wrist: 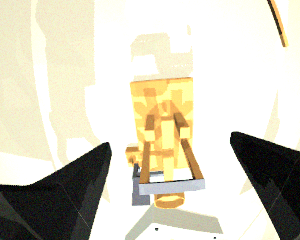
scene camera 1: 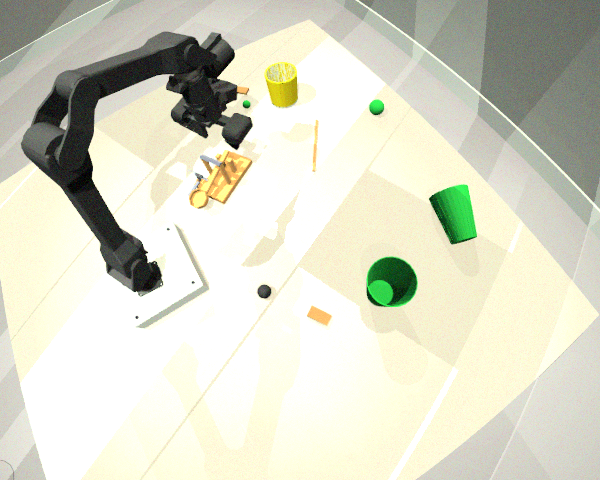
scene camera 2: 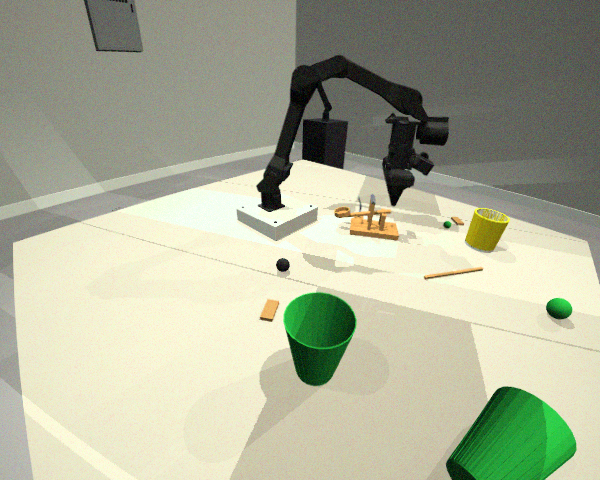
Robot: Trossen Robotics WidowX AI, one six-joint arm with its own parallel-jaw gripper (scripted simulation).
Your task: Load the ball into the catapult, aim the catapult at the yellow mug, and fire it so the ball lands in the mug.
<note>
My gripper is open, holding nothing. Further things: a wooden catapult and a yellow mug.
My gripper shows as well in the wrist view and in scene camera 2.
</note>
